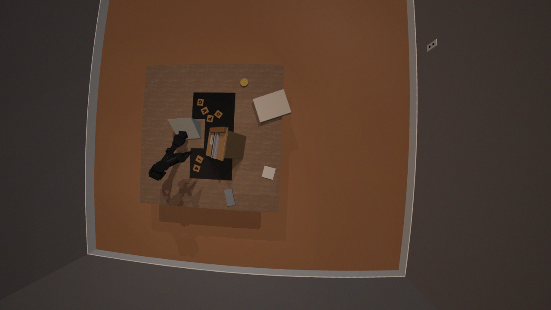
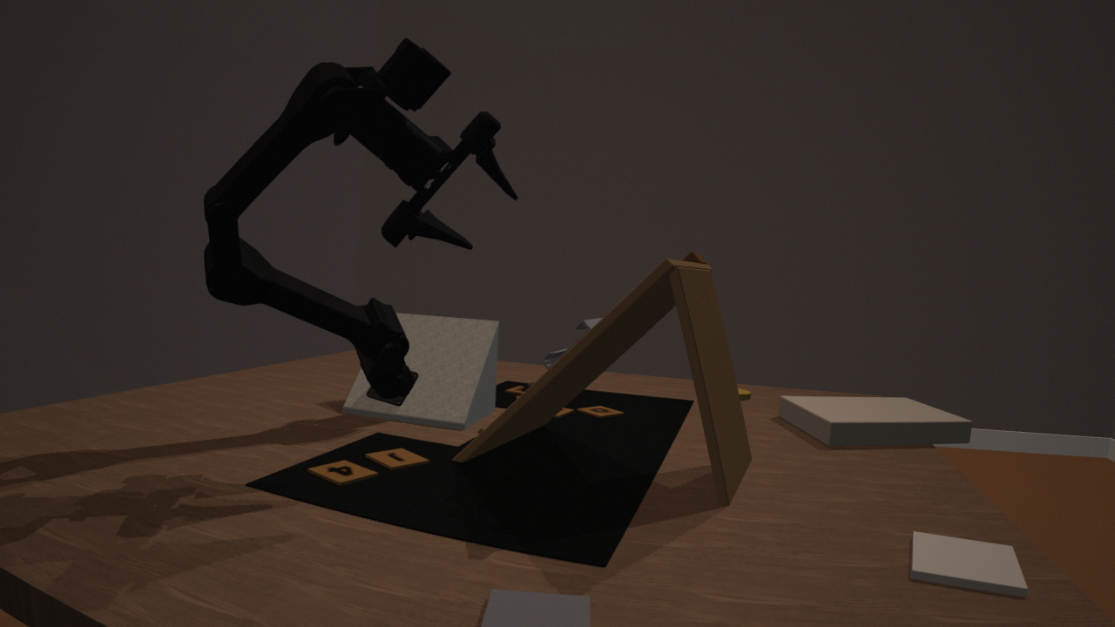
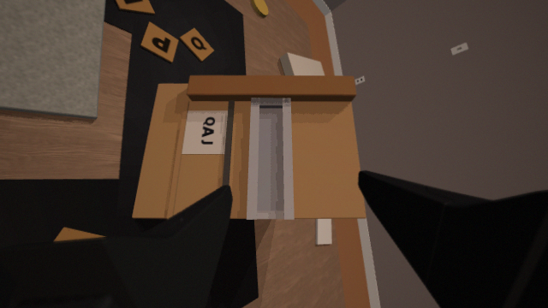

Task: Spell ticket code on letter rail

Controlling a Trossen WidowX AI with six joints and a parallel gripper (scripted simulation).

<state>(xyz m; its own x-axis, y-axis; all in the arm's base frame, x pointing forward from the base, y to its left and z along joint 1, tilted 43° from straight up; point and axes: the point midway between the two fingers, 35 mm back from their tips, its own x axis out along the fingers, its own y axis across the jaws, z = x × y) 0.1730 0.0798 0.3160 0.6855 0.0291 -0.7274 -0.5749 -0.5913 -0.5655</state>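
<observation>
Right now my gripper tip is 34 cm to the right of the q tile, 29 cm above it and 6 cm short of it. The rest, counted from my gripper tip: black mat: 29 cm below, 15 cm to the left, 2 cm behind; then white ticket: 21 cm below, 11 cm to the left, 5 cm ahead; then j tile: 29 cm below, 8 cm behind, 7 cm to the right.
</observation>
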